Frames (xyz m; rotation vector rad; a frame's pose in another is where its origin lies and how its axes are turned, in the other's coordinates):
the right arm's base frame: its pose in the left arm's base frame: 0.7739 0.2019 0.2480 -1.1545 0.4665 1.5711
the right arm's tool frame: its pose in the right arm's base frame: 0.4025 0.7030 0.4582 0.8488 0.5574 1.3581
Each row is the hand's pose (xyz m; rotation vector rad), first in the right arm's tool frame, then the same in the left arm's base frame.
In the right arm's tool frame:
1: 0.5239 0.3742 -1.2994 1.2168 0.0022 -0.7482
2: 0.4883 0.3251 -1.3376 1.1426 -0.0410 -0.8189
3: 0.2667 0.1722 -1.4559 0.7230 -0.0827 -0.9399
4: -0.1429 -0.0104 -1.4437 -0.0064 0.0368 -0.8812
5: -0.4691 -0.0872 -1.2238 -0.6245 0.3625 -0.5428
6: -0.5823 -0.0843 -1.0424 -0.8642 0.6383 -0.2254
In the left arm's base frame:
1: -0.6138 -0.6621 0.5210 -0.8978 2.2371 -0.1321
2: -0.5612 -0.7073 0.5028 -0.9353 2.1542 -0.0529
3: -0.2947 -0.8300 0.4830 -1.0977 1.9620 0.4063
4: 0.1527 -0.8094 0.4560 -1.3215 1.7290 1.2472
5: 0.4760 -0.5748 0.4233 -1.4846 1.6017 2.1378
6: 0.5734 -0.3856 0.4022 1.2391 -1.3121 -2.1400

